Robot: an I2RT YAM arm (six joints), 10 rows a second.
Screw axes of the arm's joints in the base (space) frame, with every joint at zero. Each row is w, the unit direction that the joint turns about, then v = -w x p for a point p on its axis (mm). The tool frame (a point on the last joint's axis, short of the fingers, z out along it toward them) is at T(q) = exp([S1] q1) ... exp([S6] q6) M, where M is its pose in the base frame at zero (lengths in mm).
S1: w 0 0 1 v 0 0 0
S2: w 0 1 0 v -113.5 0 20
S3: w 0 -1 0 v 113.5 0 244
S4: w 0 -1 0 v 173.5 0 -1
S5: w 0 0 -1 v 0 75 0
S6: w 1 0 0 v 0 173.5 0
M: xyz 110.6 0 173.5 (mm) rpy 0 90 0 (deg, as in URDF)
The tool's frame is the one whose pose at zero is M.
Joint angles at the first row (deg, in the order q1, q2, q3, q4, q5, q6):
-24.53 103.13 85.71 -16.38 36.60 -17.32
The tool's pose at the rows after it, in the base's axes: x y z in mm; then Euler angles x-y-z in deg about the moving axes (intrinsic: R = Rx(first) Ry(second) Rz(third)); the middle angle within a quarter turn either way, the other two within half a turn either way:
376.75 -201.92 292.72 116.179 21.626 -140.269
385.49 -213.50 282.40 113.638 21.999 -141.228
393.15 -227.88 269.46 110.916 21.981 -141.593
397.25 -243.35 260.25 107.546 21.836 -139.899
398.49 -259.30 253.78 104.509 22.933 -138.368
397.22 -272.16 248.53 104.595 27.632 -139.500
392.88 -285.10 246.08 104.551 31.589 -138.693
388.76 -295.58 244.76 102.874 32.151 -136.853
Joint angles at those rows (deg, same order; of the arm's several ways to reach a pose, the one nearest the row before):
-25.34 104.84 85.71 -11.60 36.60 -20.49
-26.22 107.52 85.71 -5.78 36.62 -24.60
-27.42 110.63 85.71 0.56 36.62 -28.34
-28.88 113.25 85.71 7.16 36.53 -30.72
-30.61 115.42 85.73 13.39 34.68 -33.17
-32.40 116.62 85.73 16.18 28.38 -35.51
-34.35 117.32 85.74 18.17 22.65 -35.70
-35.75 118.02 85.73 20.62 21.04 -35.68

